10 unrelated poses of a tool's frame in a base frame.
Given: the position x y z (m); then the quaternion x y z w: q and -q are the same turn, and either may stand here.
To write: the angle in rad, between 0 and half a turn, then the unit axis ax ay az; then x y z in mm. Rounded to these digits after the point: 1 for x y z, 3 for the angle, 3 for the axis.
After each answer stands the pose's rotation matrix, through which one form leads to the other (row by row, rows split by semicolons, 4 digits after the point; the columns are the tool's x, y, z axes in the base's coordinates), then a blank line. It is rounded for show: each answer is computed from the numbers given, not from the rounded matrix.
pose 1, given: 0.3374, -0.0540, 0.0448, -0.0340, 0.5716, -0.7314, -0.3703
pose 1, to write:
2.383, 0.037, -0.615, 0.787, 337.4, -54.0, 44.8
-0.7234 -0.5806 -0.3736; 0.5028 -0.0723 -0.8614; 0.4731 -0.8110 0.3442

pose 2, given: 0.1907, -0.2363, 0.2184, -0.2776, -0.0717, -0.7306, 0.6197
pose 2, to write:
1.805, -0.354, -0.091, -0.931, 190.7, -236.3, 218.4
-0.0778 0.9453 0.3168; -0.8657 -0.2217 0.4488; 0.4945 -0.2393 0.8356

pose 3, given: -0.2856, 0.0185, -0.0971, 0.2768, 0.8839, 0.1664, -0.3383
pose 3, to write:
2.451, -0.294, -0.939, -0.177, -285.6, 18.5, -97.1
-0.6179 0.6019 -0.5059; 0.3767 0.7914 0.4814; 0.6901 0.1069 -0.7157

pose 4, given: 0.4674, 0.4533, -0.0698, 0.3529, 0.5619, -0.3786, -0.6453
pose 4, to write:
1.739, -0.462, -0.736, 0.496, 467.4, 453.3, -69.8
0.0819 -0.0920 -0.9924; 0.8852 0.4643 0.0300; 0.4580 -0.8809 0.1195

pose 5, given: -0.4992, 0.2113, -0.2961, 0.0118, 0.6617, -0.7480, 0.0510
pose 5, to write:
3.040, 0.012, 0.663, -0.749, -499.2, 211.3, -296.1
-0.9945 0.0919 0.0498; -0.0607 -0.1192 -0.9910; -0.0851 -0.9886 0.1241

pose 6, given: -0.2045, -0.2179, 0.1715, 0.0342, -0.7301, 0.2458, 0.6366
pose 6, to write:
1.761, 0.044, -0.947, 0.319, -204.5, -217.9, 171.5
-0.1871 -0.3629 -0.9128; 0.2630 0.8768 -0.4025; 0.9465 -0.3154 -0.0685

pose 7, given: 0.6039, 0.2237, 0.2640, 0.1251, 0.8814, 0.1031, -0.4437
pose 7, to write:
2.222, -0.140, -0.984, -0.115, 603.9, 223.7, 264.0
-0.5750 0.3120 -0.7563; 0.1290 0.9474 0.2928; 0.8079 0.0707 -0.5850

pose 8, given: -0.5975, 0.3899, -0.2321, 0.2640, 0.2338, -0.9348, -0.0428
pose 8, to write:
3.056, -0.264, -0.234, 0.936, -597.5, 389.9, -232.1
-0.8570 0.0434 -0.5136; 0.2035 -0.8870 -0.4145; -0.4735 -0.4597 0.7513

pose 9, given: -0.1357, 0.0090, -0.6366, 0.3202, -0.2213, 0.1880, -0.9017
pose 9, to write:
0.894, -0.741, 0.512, -0.435, -135.7, 9.0, -636.6
0.8313 0.1973 0.5195; -0.4808 0.7242 0.4943; -0.2787 -0.6607 0.6970

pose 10, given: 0.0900, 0.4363, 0.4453, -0.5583, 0.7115, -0.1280, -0.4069
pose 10, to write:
2.303, 0.611, -0.779, 0.140, 90.0, 436.3, 445.3
-0.0454 -0.8987 -0.4361; -0.6904 0.3438 -0.6366; 0.7220 0.2722 -0.6361

